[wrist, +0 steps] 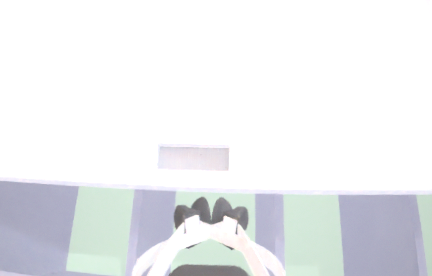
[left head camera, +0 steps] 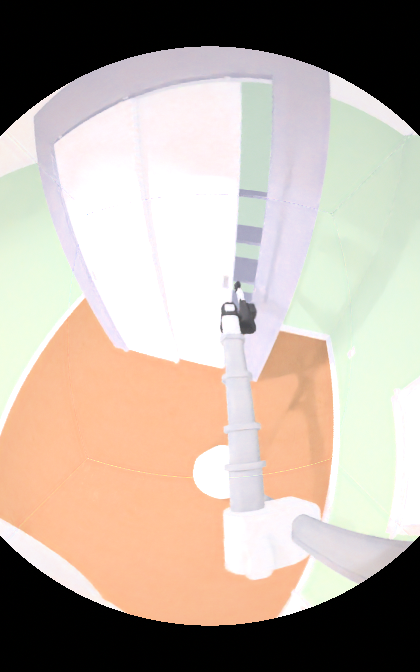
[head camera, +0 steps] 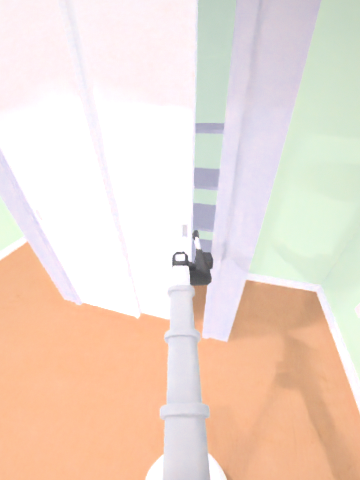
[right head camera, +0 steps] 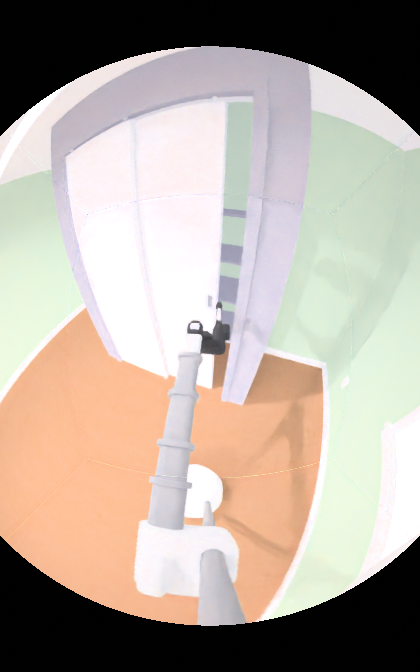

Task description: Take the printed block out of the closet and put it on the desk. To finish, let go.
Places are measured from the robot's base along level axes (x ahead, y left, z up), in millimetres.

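Pixels of known places: gripper, fingertip midpoint: (wrist: 211, 212) (head camera: 195, 233).
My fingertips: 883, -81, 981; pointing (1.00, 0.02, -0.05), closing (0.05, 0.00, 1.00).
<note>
For each thing: its top centre in the pictures, then the offset to it from my fingertips, as dx, dy, dz. "pt": a spot on its surface instead. Level surfaces: height alone.
- small recessed handle, surface spot: (wrist: 194, 157) (head camera: 184, 229) pt +82, +50, -28
- closet's lavender frame, surface spot: (head camera: 250, 150) pt -64, -183, +407
- Orange floor, its level: dz -1008
My gripper (head camera: 196, 234) (left head camera: 237, 286) (right head camera: 219, 305) (wrist: 211, 212) is shut, its dark fingertips close together and nothing visible between them. It is at the narrow opening on the right side of the closet, beside the door edge. The closet's white sliding door (head camera: 150, 200) (wrist: 215, 75) has a small recessed handle (head camera: 184, 230) (left head camera: 226, 281) (right head camera: 209, 300) (wrist: 194, 157) near that edge. Grey-violet shelves (head camera: 206, 178) (left head camera: 248, 234) (right head camera: 231, 254) (wrist: 375, 225) show through the opening. The printed block and the desk do not show in these views.
The closet's lavender frame (head camera: 250, 150) (left head camera: 295, 175) (right head camera: 280, 200) stands close to the right of my gripper. A green wall (head camera: 310, 175) is farther right. Orange floor (head camera: 90, 390) lies in front of the closet. A white-framed object shows at the right edge of both side head views.
</note>
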